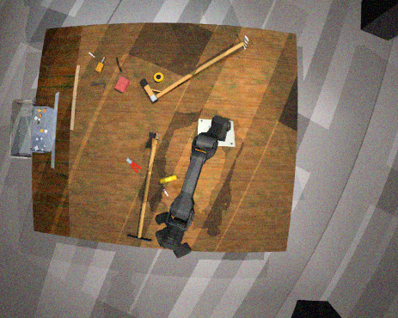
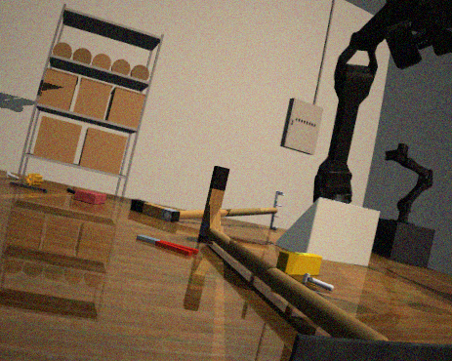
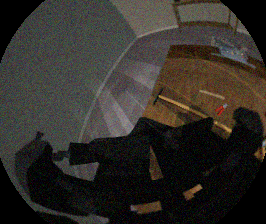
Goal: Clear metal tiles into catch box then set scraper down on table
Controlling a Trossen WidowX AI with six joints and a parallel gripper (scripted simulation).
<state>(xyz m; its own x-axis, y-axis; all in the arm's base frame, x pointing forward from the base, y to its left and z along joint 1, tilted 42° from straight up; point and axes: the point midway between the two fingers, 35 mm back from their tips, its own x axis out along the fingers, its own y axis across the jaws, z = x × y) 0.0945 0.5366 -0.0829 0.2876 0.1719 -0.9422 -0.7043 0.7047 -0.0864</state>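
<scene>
Now: the long scraper 18 cm ahead of my gripper tip, 14 cm to the right of it and 28 cm below it. From my gripper tip the other things lie so: yellow block 7 cm ahead, 21 cm to the right, 32 cm below; then yellow tape roll 24 cm ahead, 74 cm to the right, 34 cm below; then red-handled tool 28 cm ahead, 25 cm to the right, 34 cm below.
</scene>
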